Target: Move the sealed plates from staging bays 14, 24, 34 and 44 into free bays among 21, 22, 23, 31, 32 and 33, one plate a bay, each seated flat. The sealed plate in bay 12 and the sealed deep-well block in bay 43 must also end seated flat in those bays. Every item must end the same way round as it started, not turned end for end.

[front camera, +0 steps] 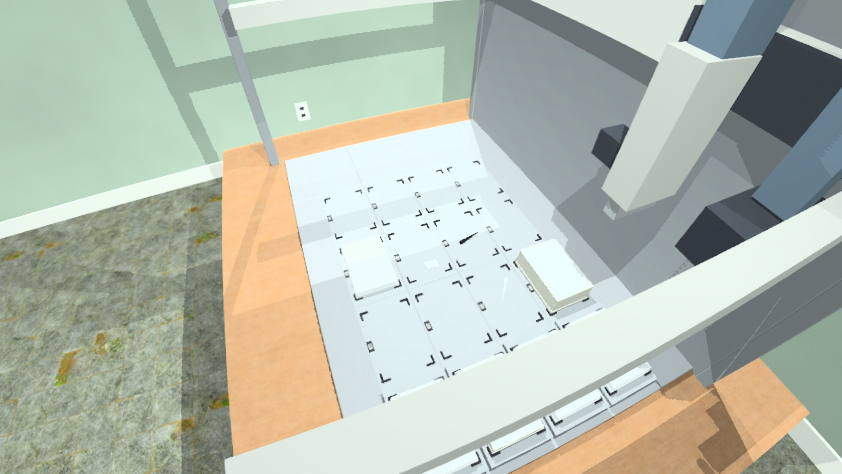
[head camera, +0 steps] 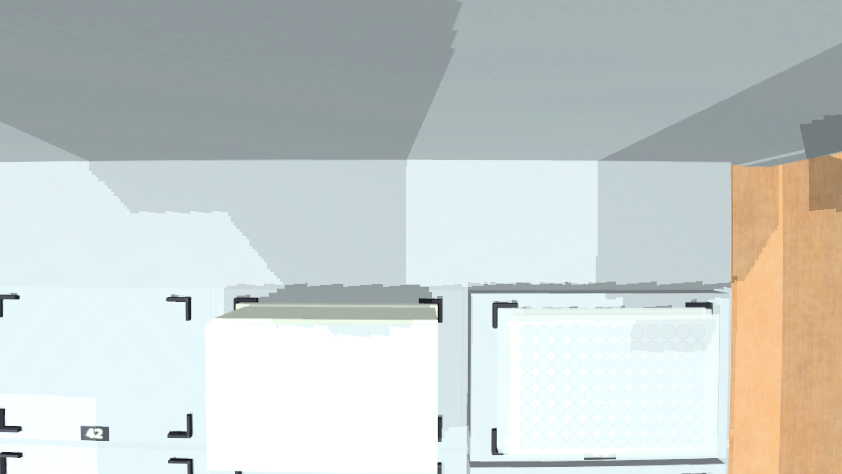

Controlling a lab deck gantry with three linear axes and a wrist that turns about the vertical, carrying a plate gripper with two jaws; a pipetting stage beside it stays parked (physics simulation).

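Frame: origin at the robot's base, x ahead, y left, z up, level; centimetres.
Seen in the pictures: robot's base, origin of the base link: (front camera: pixel 325 200).
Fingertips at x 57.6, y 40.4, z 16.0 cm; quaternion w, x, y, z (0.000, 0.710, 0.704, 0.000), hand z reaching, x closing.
Pixels of each thing's top centre, then the offset from my fingertips to it. "spot": a spot on its surface instead.
- sealed deep-well block, middle of its top: (head camera: pixel 320 396) (front camera: pixel 556 267) dx -18.4, dy -4.0, dz -11.8 cm
- bay 44, surface spot: (front camera: pixel 630 376) spot: dx +3.8, dy -4.3, dz -13.1 cm
- bay 34, surface spot: (front camera: pixel 578 406) spot: dx +3.9, dy -15.0, dz -13.1 cm
- bay 24, surface spot: (front camera: pixel 517 436) spot: dx +3.8, dy -25.6, dz -13.1 cm
- bay 14, surface spot: (front camera: pixel 462 463) spot: dx +3.9, dy -34.3, dz -13.1 cm
The sealed deep-well block (front camera: pixel 553 273) (head camera: pixel 321 394) sits in bay 43, upright, and appears flat. The sealed plate (front camera: pixel 371 267) in bay 12 lies at the left of the deck. A sealed plate (head camera: pixel 609 382) lies in staging bay 44, to the right of the block in the head view, its round wells showing through. In the front view, parts of the staging plates in bay 44 (front camera: pixel 630 376), bay 34 (front camera: pixel 578 406), bay 24 (front camera: pixel 517 436) and bay 14 (front camera: pixel 462 463) show below the white beam. The gripper's jaws do not show in either view.
A white beam (front camera: pixel 530 353) crosses the front view and hides part of the deck. A white housing (front camera: pixel 677 129) on a blue column and a dark block (front camera: pixel 724 232) hang at the right. A grey wall (front camera: pixel 547 94) (head camera: pixel 235 82) stands along the deck's side.
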